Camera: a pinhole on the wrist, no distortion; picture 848 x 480 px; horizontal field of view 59.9 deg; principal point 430.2 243.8 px. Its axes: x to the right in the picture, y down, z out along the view. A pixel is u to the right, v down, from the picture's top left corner.
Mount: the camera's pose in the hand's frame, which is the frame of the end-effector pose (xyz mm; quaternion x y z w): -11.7 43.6 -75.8 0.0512 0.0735 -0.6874 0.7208
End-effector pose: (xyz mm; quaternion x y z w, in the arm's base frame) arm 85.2 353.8 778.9 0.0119 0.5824 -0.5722 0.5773
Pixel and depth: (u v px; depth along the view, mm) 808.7 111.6 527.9
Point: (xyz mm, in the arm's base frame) 156.7 21.2 1167.9
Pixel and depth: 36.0 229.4 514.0
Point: 556.9 115.5 797.3
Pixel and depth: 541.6 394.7 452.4
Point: 219.3 13.9 888.4
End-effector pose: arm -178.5 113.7 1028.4 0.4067 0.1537 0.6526 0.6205
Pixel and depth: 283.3 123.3 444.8
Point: 54.1 -78.6 1274.7
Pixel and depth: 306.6 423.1 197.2
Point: -115.9 107.4 1150.1
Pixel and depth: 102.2 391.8 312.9
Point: -77.3 65.0 1297.2
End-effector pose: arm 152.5 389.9 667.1 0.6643 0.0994 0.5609 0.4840
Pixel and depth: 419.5 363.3 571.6
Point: 614.4 222.2 747.2
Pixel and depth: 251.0 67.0 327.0
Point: 319.3 164.1 685.4
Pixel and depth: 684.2 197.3 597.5
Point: 656.1 259.5 501.0
